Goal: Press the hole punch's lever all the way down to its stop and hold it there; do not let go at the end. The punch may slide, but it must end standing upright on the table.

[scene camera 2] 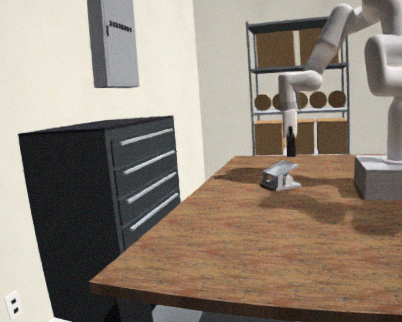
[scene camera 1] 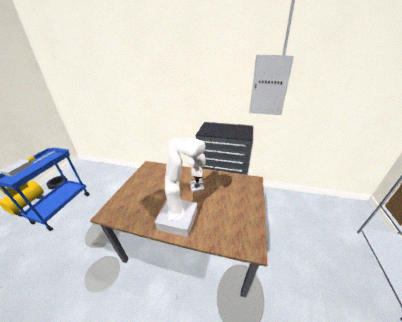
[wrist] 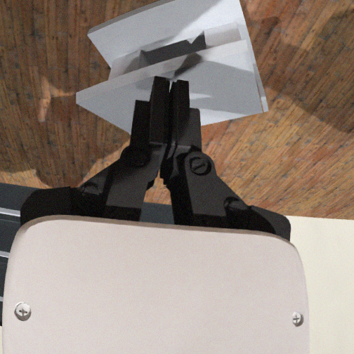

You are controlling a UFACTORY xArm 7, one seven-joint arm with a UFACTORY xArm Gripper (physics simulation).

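Places are measured from the arm's base along level axes (x left, y back, z up), in centimetres.
Where they show: gripper, between the fingertips: (scene camera 2: 291, 156) (scene camera 1: 197, 181); arm's base, origin of its link: (scene camera 2: 401, 161) (scene camera 1: 176, 213).
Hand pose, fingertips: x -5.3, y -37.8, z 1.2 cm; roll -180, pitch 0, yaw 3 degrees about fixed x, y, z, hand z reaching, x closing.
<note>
Each offset is from my fingertips to the top centre of the thing. "pt": to the spot under its first point. Level surfaces: height alone.
The grey hole punch @[pt dy -4.1, dx +1.4, dz -9.6 cm] (scene camera 1: 197, 186) stands upright on the table @[dz -10.8 cm] (scene camera 1: 235, 215) (scene camera 2: 215, 250). Its light lever @[dy -4.1, dx +1.9, dz -2.3 cm] (scene camera 2: 281, 168) (wrist: 225, 87) is tilted up, with the raised end toward the arm's base. Its base plate @[pt dy +0.6, dx +5.9, dz -10.0 cm] (scene camera 2: 292, 186) (wrist: 170, 22) rests flat on the wood. My black gripper (scene camera 1: 197, 182) (scene camera 2: 291, 155) (wrist: 165, 98) is shut and empty, pointing down. In the second scene view, a small gap shows between the fingertips and the raised lever. In the wrist view, the fingertips overlap the lever near its raised edge and hide part of it.
The arm's base block (scene camera 1: 176, 223) (scene camera 2: 377, 182) stands on the table. A dark drawer cabinet (scene camera 1: 225, 131) (scene camera 2: 65, 210) stands beyond the table's edge near the punch. A blue cart (scene camera 1: 40, 166) stands off to the left in the first scene view.
</note>
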